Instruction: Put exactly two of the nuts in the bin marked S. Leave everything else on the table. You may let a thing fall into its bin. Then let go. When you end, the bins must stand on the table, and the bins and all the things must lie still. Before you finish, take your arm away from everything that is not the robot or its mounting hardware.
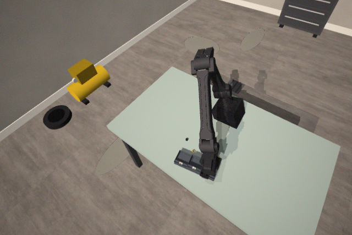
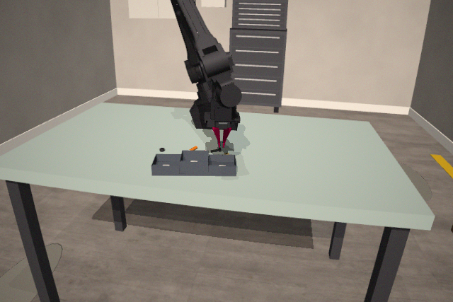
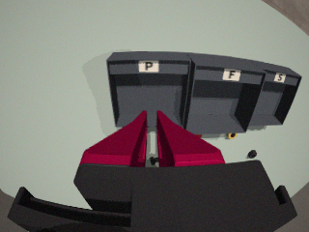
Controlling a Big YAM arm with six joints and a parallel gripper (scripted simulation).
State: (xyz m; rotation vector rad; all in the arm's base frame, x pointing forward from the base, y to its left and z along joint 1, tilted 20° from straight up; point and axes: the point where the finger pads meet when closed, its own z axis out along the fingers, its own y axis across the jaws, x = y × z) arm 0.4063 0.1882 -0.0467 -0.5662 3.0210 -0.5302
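Now: the black bolt 13 cm behind my hand, 8 cm below it and 6 cm to the right of it. Round my hand: black nut 24 cm to the right, 8 cm below, 7 cm behind; red cylinder 9 cm to the right, 8 cm below, 8 cm behind; orange piece 14 cm to the right, 11 cm behind, 8 cm below.
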